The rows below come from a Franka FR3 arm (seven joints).
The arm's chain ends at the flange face. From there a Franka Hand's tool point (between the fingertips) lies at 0.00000 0.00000 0.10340 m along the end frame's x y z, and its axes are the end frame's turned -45 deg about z.
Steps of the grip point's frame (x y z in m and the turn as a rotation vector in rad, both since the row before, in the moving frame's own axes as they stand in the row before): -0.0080, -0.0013, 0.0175, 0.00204, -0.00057, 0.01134; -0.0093, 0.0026, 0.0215, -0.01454, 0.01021, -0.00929
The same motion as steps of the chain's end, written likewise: -0.0064, 0.0048, 0.0175, 0.00104, -0.00185, 0.01134; -0.0065, 0.0081, 0.0215, -0.00306, 0.01750, -0.00929
